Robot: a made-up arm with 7 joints. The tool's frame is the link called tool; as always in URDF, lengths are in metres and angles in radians. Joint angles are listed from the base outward. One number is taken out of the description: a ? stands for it. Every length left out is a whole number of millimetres.
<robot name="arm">
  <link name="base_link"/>
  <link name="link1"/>
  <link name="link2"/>
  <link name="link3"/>
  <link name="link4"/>
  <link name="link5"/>
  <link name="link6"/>
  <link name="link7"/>
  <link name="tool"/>
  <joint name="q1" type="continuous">
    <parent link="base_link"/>
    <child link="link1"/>
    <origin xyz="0 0 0.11"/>
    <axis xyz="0 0 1"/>
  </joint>
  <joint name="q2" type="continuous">
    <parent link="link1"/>
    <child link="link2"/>
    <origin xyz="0.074 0.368 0"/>
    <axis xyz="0 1 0"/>
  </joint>
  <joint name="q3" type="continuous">
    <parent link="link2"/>
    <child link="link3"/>
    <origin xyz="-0.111 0 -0.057"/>
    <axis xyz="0 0 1"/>
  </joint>
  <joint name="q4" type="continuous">
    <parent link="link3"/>
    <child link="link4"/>
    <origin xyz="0.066 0.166 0"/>
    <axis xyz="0 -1 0"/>
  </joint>
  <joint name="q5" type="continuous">
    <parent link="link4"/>
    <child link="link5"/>
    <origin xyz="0.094 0 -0.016"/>
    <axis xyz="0 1 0"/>
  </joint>
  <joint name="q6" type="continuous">
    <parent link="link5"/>
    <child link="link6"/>
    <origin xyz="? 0 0.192"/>
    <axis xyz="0 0 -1"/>
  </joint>
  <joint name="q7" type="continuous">
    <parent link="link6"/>
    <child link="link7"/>
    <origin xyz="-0.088 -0.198 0"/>
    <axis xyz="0 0 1"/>
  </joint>
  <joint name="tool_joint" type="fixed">
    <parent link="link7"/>
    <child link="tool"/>
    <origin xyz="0.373 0.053 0"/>
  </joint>
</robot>
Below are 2 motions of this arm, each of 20 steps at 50 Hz.
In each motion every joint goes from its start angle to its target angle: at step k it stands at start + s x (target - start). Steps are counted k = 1, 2, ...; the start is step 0. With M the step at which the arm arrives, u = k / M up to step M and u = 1 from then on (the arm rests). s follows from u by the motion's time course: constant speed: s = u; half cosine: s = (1 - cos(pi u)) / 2; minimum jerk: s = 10 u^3 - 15 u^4 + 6 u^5.
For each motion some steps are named. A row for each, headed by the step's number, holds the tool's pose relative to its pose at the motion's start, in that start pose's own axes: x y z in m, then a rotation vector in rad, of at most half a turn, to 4 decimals.
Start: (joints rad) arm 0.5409 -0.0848 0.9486 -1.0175 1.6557 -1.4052 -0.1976
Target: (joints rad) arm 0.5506 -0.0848 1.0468 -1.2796 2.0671 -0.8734 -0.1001
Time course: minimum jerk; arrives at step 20
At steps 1, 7, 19, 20:
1: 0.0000 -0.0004 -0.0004 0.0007 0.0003 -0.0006
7: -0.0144 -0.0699 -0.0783 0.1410 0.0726 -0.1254
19: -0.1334 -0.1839 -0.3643 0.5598 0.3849 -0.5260
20: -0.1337 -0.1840 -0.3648 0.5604 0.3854 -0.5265

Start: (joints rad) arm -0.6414 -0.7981 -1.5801 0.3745 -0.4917 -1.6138 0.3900
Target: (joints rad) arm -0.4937 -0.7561 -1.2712 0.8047 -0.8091 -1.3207 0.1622
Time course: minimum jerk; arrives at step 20
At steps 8, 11, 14, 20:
8: 0.0172 0.0158 0.0935 -0.2260 -0.0267 -0.0821
11: 0.0130 0.0436 0.1845 -0.4204 -0.0974 -0.1721
14: -0.0088 0.0805 0.2679 -0.5844 -0.1946 -0.2655
20: -0.0338 0.1116 0.3223 -0.6875 -0.2766 -0.3347

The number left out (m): 0.163
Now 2 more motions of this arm.
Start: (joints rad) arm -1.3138 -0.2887 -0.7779 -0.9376 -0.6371 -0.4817 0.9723
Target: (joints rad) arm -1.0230 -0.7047 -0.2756 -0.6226 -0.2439 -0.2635 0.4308
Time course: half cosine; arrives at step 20
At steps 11, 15, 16, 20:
11: 0.0840 0.0938 0.0606 -0.0883 -0.0795 0.0443
15: 0.1055 0.1592 0.0976 -0.1330 -0.1279 0.0579
16: 0.1076 0.1724 0.1050 -0.1414 -0.1379 0.0597
20: 0.1099 0.1977 0.1190 -0.1570 -0.1578 0.0626

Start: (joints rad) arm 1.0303 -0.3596 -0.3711 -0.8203 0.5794 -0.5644 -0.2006
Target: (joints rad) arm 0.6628 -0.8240 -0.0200 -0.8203 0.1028 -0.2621 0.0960
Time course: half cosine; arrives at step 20
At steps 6, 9, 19, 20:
6: -0.0401 0.0276 0.1324 -0.0724 -0.1848 0.0024
9: -0.1022 0.0563 0.2545 -0.1543 -0.3777 -0.0082
19: -0.3177 0.1415 0.4692 -0.4127 -0.8691 -0.0961
20: -0.3201 0.1426 0.4706 -0.4159 -0.8741 -0.0975

